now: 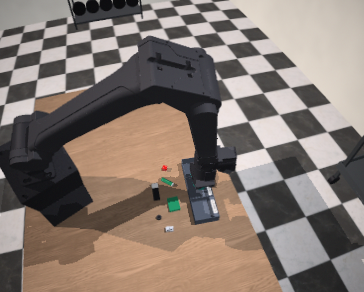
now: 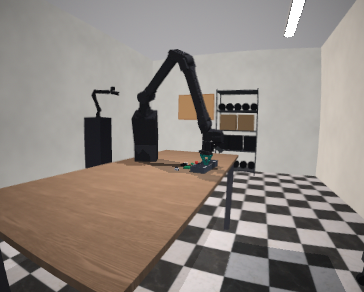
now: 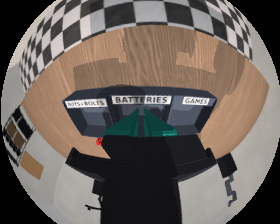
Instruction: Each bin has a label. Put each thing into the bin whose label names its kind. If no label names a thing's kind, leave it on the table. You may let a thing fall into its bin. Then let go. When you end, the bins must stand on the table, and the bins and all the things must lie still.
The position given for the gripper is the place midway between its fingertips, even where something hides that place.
Observation:
In view: the gripper (image 3: 141, 111) and a bin row (image 1: 203, 203).
The bin row shows as well in image 3 (image 3: 192, 108).

